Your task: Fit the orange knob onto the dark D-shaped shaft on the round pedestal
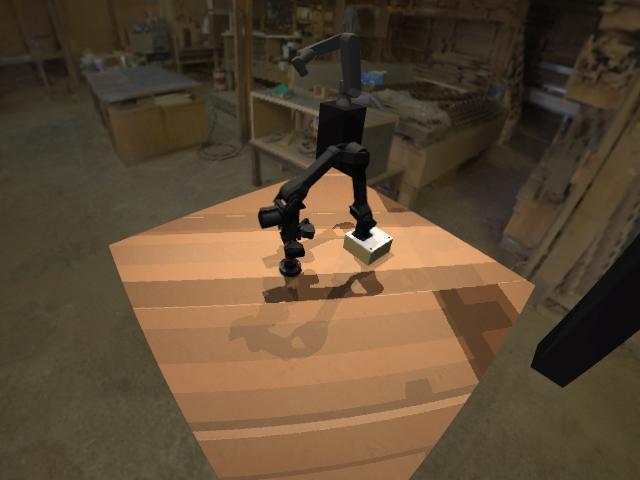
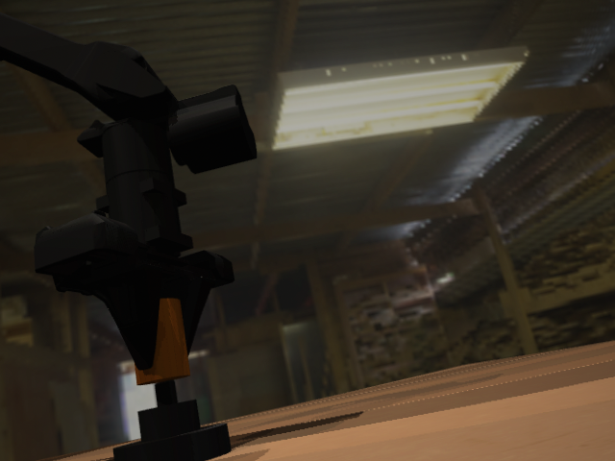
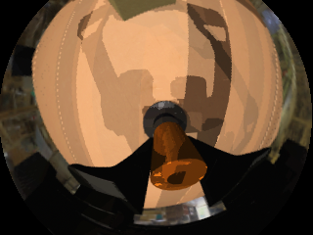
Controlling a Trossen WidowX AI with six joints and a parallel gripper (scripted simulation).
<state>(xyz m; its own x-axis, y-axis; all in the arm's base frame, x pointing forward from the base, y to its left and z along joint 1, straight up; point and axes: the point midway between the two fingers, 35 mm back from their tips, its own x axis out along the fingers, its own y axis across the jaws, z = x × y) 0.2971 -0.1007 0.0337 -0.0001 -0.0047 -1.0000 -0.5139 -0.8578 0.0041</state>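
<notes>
My gripper tip is 2 cm below the orange knob. Also, from my gripper tip: pedestal 4 cm below.
</notes>
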